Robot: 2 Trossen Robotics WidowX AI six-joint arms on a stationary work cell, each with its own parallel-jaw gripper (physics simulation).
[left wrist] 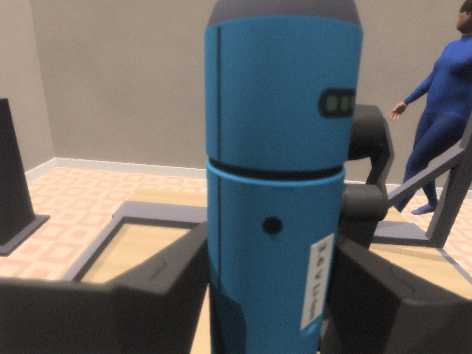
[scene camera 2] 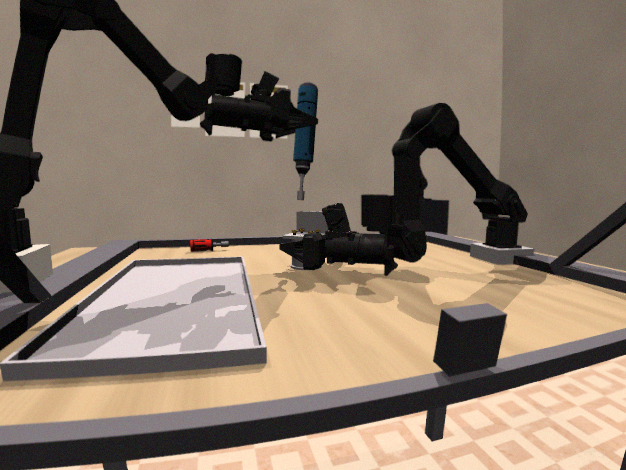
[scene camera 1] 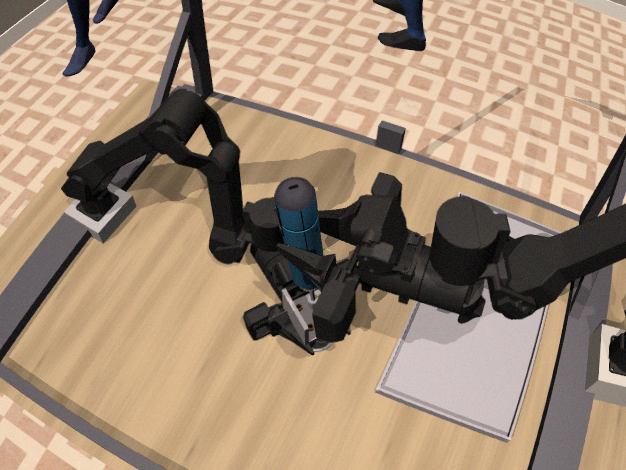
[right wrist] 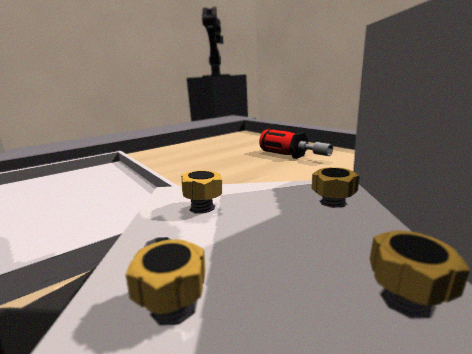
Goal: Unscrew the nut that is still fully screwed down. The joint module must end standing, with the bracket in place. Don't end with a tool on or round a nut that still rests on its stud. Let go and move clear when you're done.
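Places are measured from the left arm's base along level axes (x ahead, y left, z up), in centimetres.
Pixels of known places: left gripper, between the fingertips: (left wrist: 264, 234) (scene camera 2: 314, 124) (scene camera 1: 286, 231); right gripper, between the fingertips: (scene camera 2: 285, 245) (scene camera 1: 331, 344) (right wrist: 251, 234); right arm's base, origin of its link: (scene camera 2: 501, 245) (scene camera 1: 97, 203).
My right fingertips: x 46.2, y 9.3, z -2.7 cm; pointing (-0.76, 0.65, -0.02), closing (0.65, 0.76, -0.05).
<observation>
Ahead of a thing's pixels: the offset from my right fingertips to its top centre.
My left gripper (scene camera 1: 306, 242) (scene camera 2: 306, 120) (left wrist: 264, 234) is shut on the blue power screwdriver @(dx +4.0, dy +0.2, dz +33.2 cm) (scene camera 1: 297, 215) (scene camera 2: 305, 144) (left wrist: 280, 125), held nearly upright. Its socket @(dx +3.2, dy -0.4, dz +14.1 cm) (scene camera 2: 300, 194) hangs above the bracket, apart from the nuts. The bracket (scene camera 1: 294, 311) (scene camera 2: 309, 220) (right wrist: 415, 100) sits on the standing joint module @(dx +3.4, dy -2.7, dz +3.3 cm) (scene camera 2: 297, 262). My right gripper (scene camera 2: 293, 247) is shut on the module, whose gripped part is mostly hidden. In the right wrist view, the far left nut @(dx +1.0, dy -2.7, dz +3.4 cm) (right wrist: 201, 185), far right nut @(dx +3.4, dy -0.2, dz +3.3 cm) (right wrist: 335, 183), near left nut @(dx +3.5, dy -5.2, dz +3.4 cm) (right wrist: 166, 275) and near right nut @(dx +5.9, dy -2.6, dz +3.4 cm) (right wrist: 419, 267) all show thread beneath them.
A red screwdriver @(dx -14.0, dy +21.7, dz -1.2 cm) (scene camera 2: 201, 245) (right wrist: 280, 141) lies on the table behind the module in scene camera 2. The shallow grey tray @(dx -21.5, dy -15.7, dz -2.6 cm) (scene camera 1: 439, 408) (scene camera 2: 136, 365) (right wrist: 145, 170) is beside the module, under my left arm in scene camera 1. A dark block @(dx +2.5, dy -45.8, dz +1.6 cm) (scene camera 1: 390, 136) (scene camera 2: 470, 337) stands at the table's edge.
</observation>
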